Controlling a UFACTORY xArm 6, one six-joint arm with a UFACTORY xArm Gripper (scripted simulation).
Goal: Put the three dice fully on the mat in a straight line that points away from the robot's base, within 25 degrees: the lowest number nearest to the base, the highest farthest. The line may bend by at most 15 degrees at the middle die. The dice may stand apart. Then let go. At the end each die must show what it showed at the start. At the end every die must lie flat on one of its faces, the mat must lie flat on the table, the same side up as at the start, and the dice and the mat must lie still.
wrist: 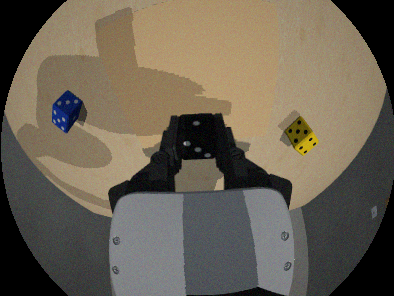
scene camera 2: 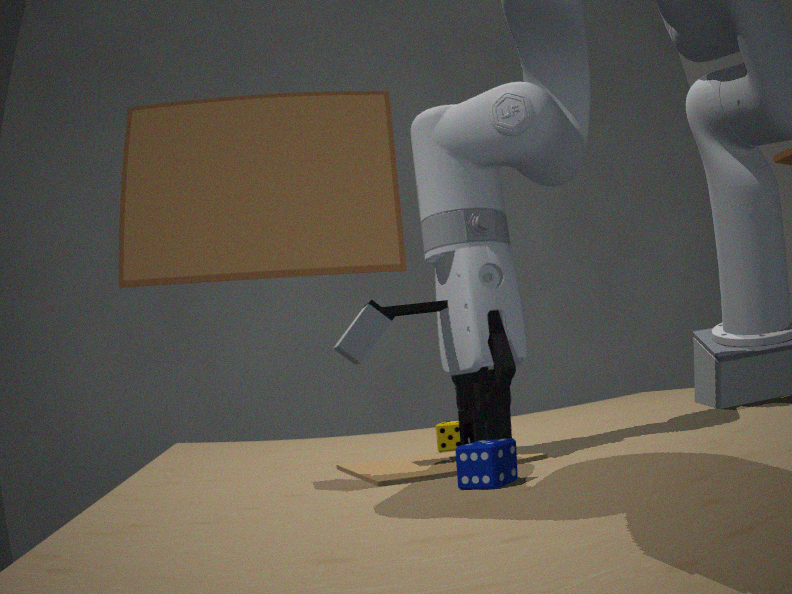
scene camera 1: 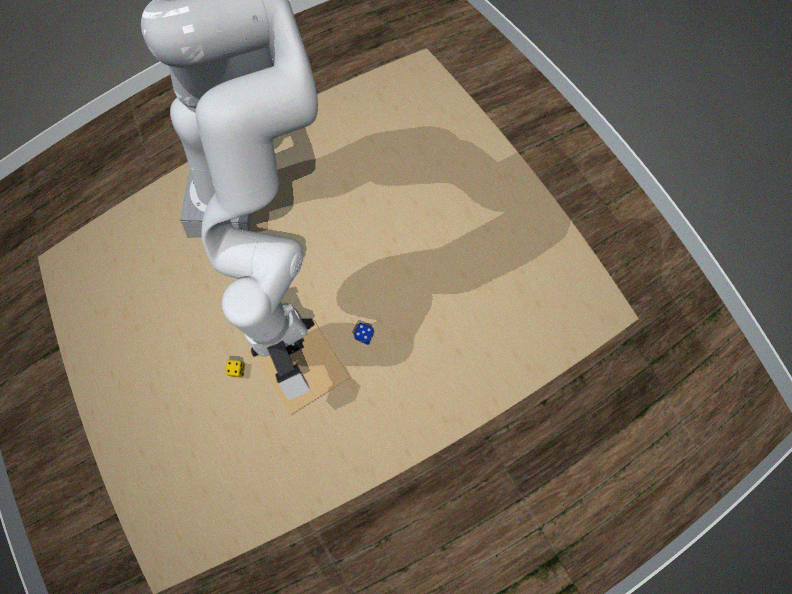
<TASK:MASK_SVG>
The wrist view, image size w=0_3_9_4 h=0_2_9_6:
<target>gripper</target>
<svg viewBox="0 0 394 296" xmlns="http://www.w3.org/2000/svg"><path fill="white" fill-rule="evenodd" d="M222 113L216 113L214 121L217 133L216 167L224 174L224 190L175 192L175 175L179 173L179 169L182 166L182 158L177 140L179 117L171 116L168 130L163 131L160 149L151 156L150 163L133 175L131 180L126 180L110 188L108 196L113 216L109 237L109 262L116 296L289 295L294 269L294 239L289 214L292 183L288 179L268 174L263 168L247 159L244 151L236 147L231 127L225 127Z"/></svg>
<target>yellow die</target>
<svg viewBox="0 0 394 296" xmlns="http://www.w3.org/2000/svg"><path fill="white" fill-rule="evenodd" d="M299 117L286 129L285 133L293 148L304 156L319 143L319 140L303 117Z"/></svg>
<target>blue die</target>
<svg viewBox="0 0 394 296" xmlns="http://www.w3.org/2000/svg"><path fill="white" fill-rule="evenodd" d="M68 90L56 100L52 107L52 122L65 133L68 133L78 119L82 106L82 101Z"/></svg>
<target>black die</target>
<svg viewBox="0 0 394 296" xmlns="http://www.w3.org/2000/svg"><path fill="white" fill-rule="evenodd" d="M213 114L188 114L179 117L177 140L183 160L214 159L216 157L217 133Z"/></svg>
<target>thin tan mat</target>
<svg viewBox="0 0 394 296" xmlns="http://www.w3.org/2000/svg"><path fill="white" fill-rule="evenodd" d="M95 33L97 46L113 90L144 149L160 147L163 131L168 130L171 116L180 117L181 115L211 113L216 115L216 113L222 113L225 127L232 128L235 139L266 136L273 106L278 70L279 28L276 4L261 0L172 0L133 12Z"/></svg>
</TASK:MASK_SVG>
